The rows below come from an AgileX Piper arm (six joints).
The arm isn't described. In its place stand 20 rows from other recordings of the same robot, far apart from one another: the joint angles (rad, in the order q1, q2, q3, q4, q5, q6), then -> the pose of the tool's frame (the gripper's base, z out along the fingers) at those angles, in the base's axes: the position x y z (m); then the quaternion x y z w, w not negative.
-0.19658, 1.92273, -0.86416, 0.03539, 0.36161, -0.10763 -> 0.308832 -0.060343 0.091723 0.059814 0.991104 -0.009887 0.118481
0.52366, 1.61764, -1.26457, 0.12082, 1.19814, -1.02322 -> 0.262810 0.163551 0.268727 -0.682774 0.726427 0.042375 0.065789
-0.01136, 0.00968, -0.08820, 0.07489, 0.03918, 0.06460 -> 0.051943 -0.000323 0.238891 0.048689 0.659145 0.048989 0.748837
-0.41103, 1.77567, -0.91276, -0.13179, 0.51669, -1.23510 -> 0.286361 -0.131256 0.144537 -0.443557 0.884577 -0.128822 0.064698
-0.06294, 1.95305, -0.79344, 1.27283, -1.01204, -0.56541 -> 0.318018 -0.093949 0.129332 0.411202 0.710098 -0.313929 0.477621
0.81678, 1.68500, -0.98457, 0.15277, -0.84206, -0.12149 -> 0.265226 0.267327 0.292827 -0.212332 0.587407 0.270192 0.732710
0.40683, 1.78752, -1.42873, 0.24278, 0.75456, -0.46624 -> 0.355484 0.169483 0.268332 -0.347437 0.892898 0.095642 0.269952
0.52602, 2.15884, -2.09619, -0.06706, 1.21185, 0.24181 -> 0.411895 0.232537 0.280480 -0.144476 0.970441 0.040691 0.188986
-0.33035, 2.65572, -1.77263, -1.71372, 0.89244, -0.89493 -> 0.455949 -0.230491 0.023214 0.669992 -0.486301 0.435706 0.353246
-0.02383, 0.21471, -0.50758, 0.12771, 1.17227, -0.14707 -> 0.020913 0.010186 0.270192 -0.056269 0.921573 0.031250 0.382831
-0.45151, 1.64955, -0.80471, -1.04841, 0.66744, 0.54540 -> 0.240171 -0.170715 0.175609 0.088219 0.935022 -0.334279 0.078795
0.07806, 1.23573, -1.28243, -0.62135, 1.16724, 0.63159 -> 0.236764 -0.030348 0.394991 0.211299 0.894249 -0.196229 0.342294
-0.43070, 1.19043, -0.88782, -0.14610, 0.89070, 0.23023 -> 0.197069 -0.101883 0.286821 0.285033 0.928273 -0.088440 0.221910
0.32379, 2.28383, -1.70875, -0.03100, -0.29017, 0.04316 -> 0.506903 0.170968 0.195338 -0.122314 0.763748 0.109750 0.624247
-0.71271, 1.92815, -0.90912, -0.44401, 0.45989, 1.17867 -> 0.231899 -0.223351 0.098675 0.677946 0.720806 -0.091736 0.111416
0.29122, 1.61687, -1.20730, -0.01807, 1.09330, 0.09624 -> 0.297793 0.087736 0.254840 -0.100540 0.991876 0.006751 0.077637
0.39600, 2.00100, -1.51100, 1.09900, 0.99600, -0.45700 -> 0.365020 0.226349 0.234170 -0.128216 0.874974 0.458655 0.087277
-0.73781, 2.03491, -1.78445, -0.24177, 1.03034, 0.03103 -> 0.317313 -0.313712 0.256817 0.327156 0.919519 -0.170618 0.135437
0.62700, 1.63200, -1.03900, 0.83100, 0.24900, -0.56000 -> 0.278283 0.222078 0.244298 -0.204719 0.874949 0.258546 0.354554
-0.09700, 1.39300, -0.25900, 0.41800, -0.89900, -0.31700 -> 0.213435 -0.049818 0.185205 0.121278 0.758802 -0.169131 0.617176
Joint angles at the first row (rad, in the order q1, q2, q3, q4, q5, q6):
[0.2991 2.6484 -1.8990 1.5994 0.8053 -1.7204]
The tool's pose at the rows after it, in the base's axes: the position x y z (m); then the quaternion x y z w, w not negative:
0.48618 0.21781 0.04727 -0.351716 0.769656 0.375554 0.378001
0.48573 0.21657 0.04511 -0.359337 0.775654 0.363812 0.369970
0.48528 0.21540 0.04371 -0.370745 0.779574 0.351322 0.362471
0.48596 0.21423 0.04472 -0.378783 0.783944 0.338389 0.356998
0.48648 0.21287 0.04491 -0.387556 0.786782 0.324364 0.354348
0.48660 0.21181 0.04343 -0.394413 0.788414 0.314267 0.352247
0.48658 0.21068 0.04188 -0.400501 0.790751 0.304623 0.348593
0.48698 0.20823 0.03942 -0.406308 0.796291 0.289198 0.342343
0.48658 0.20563 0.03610 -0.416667 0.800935 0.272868 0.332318
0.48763 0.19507 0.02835 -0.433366 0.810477 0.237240 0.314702
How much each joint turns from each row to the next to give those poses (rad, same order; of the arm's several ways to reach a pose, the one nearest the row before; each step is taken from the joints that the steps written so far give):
[0.0000 -0.0010 -0.0013 -0.0326 -0.0117 0.0000]
[0.0000 -0.0011 0.0001 -0.0421 -0.0153 0.0201]
[0.0000 -0.0019 -0.0016 -0.0473 -0.0119 0.0176]
[0.0000 -0.0047 -0.0050 -0.0472 -0.0148 0.0261]
[0.0000 -0.0041 -0.0012 -0.0374 -0.0166 0.0112]
[0.0000 0.0000 0.0000 -0.0238 -0.0117 0.0024]
[0.0000 0.0000 0.0000 -0.0276 -0.0108 0.0086]
[-0.0009 0.0001 0.0000 -0.0446 -0.0195 0.0218]
[-0.0007 0.0008 0.0000 -0.0592 -0.0142 0.0267]
[-0.0115 0.0036 0.0030 -0.1143 -0.0301 0.0458]

